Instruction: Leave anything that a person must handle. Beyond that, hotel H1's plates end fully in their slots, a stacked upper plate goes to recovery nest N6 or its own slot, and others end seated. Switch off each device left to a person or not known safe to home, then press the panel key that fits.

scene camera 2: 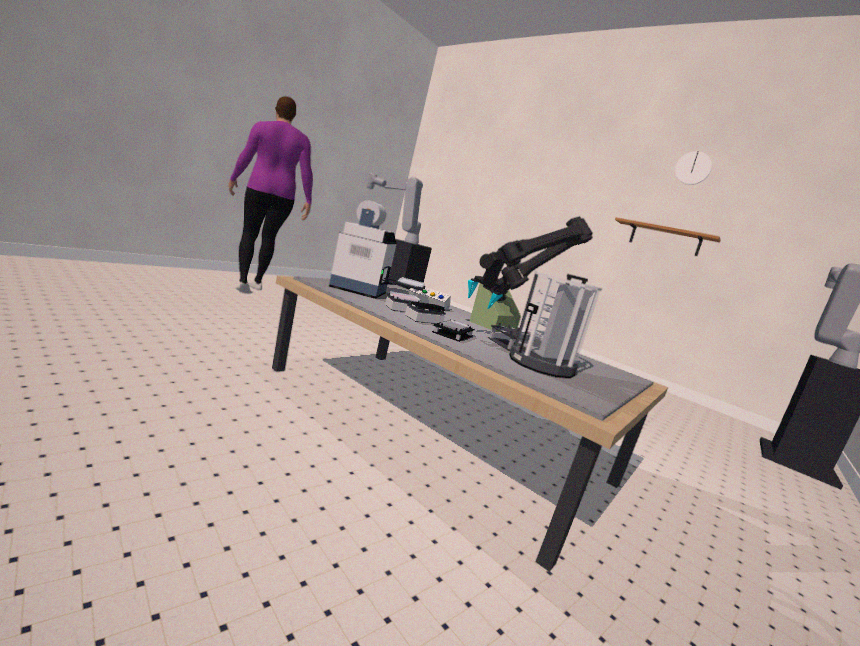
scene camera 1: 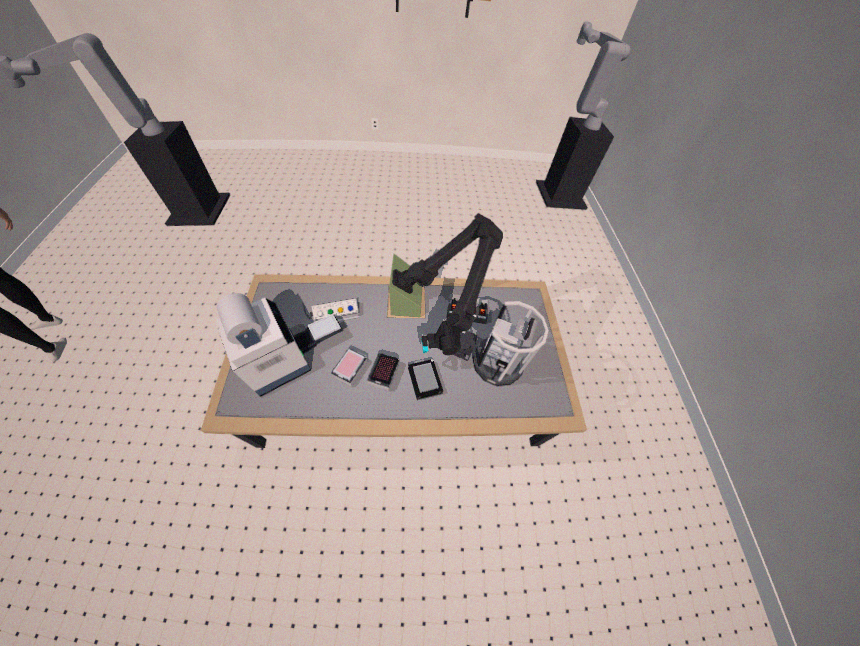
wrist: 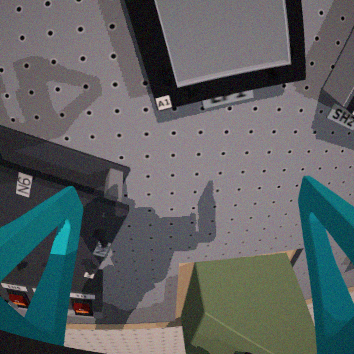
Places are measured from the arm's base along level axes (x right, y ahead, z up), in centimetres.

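Where they show: gripper, fingertip midpoint: [scene camera 2: 478, 303] [scene camera 1: 434, 351] [wrist: 185, 192]; arm's base at its link origin: [scene camera 1: 401, 282].
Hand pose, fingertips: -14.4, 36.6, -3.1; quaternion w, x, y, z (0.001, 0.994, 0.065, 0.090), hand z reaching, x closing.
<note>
Each offset is from my fingertips to the top centre of the thing, as dx, dy, dz. "pt": to the spot under its first point.
My gripper [scene camera 1: 427, 344] [scene camera 2: 481, 301] [wrist: 185, 192] is open and empty above the table. In the wrist view, the black nest N6 {pt -10.5, -10.4, -13.9} [wrist: 60, 180] lies below the left finger, and two red-lit rocker switches [wrist: 18, 299] [wrist: 82, 306] show beyond it. A black frame device {+3.4, +7.5, -9.9} [scene camera 1: 412, 381] [wrist: 240, 82] tagged A1 holds a grey plate. The SH2 device {+21.7, +4.4, -6.6} [scene camera 1: 383, 368] bears a dark red dotted plate; beside it is a pink-topped device {pt +37.7, +1.8, -8.9} [scene camera 1: 349, 364]. The key panel {+47.8, -29.2, -6.0} [scene camera 1: 335, 309] [scene camera 2: 429, 297] has coloured keys. A round plate hotel {-32.6, -1.4, +20.8} [scene camera 1: 497, 378] [scene camera 2: 566, 326] stands right; its label and slot seating are unclear.
A green angled block [scene camera 1: 406, 299] [scene camera 2: 493, 309] [wrist: 250, 285] stands at the back edge. A large white instrument {+72.3, -0.5, +31.2} [scene camera 1: 267, 347] [scene camera 2: 360, 260] stands left, with a white plate {+50.3, -14.9, -2.6} [scene camera 1: 324, 327] on its extended tray. A person [scene camera 2: 274, 163] stands away from the table.
</note>
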